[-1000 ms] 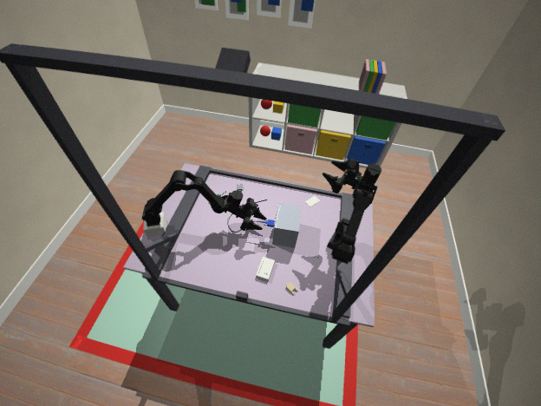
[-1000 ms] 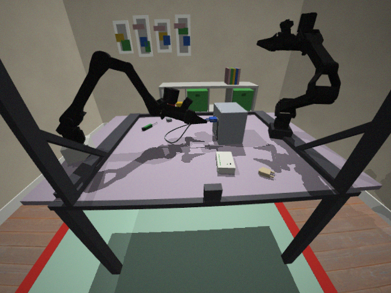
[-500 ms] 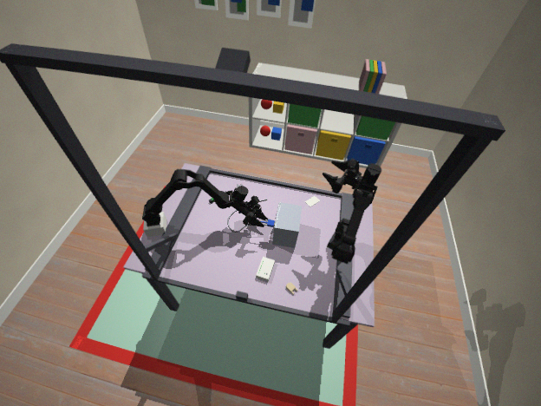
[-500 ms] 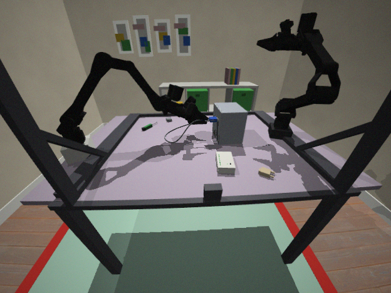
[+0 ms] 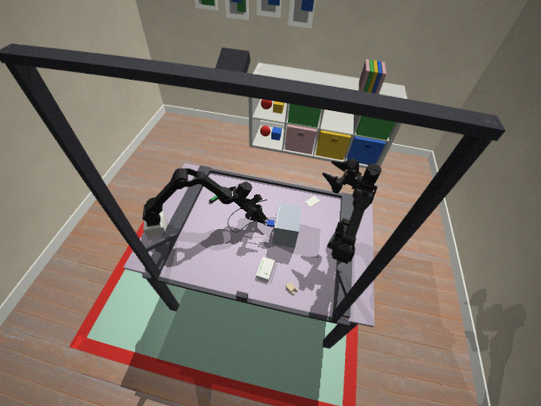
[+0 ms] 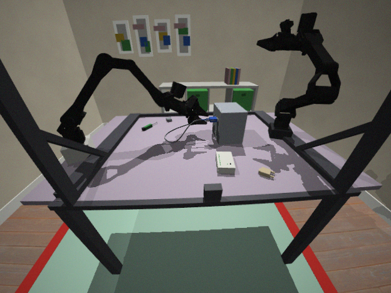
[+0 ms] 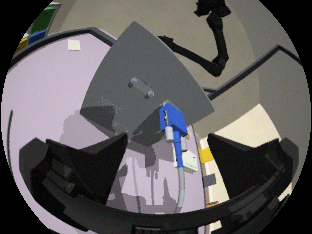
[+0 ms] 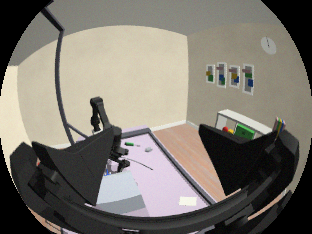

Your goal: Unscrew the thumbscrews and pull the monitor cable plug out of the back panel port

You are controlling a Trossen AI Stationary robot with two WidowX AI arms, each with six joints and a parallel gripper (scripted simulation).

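Now: the blue plug 40 mm to the right of my left hand, 30 mm behind it and 10 mm below it. From my left hand the other things lie so: back panel: 80 mm to the right, 30 mm below; grey box: 140 mm to the right, 40 mm below, 10 mm behind; white device: 230 mm behind, 100 mm below, 40 mm to the right.
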